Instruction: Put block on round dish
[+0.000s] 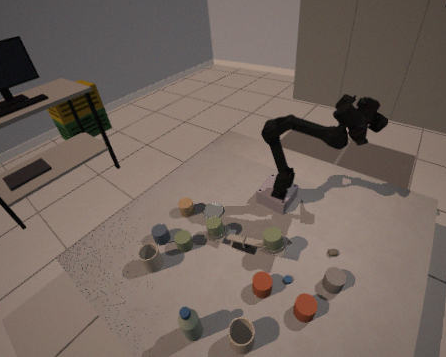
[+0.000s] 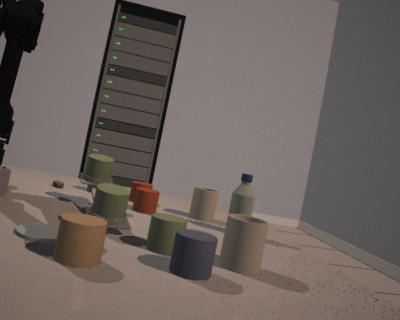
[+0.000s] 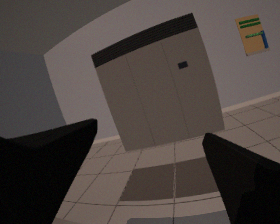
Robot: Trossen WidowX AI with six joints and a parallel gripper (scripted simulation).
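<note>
The pale green block is 480 mm ahead of my gripper tip, 450 mm to the right of it and 460 mm below it. The rest, counted from my gripper tip: small balance 480 mm ahead, 320 mm to the right, 460 mm below; then pale round dish 360 mm ahead, 540 mm to the right, 490 mm below; then grey cup 480 mm ahead, 60 mm to the left, 460 mm below.
</note>
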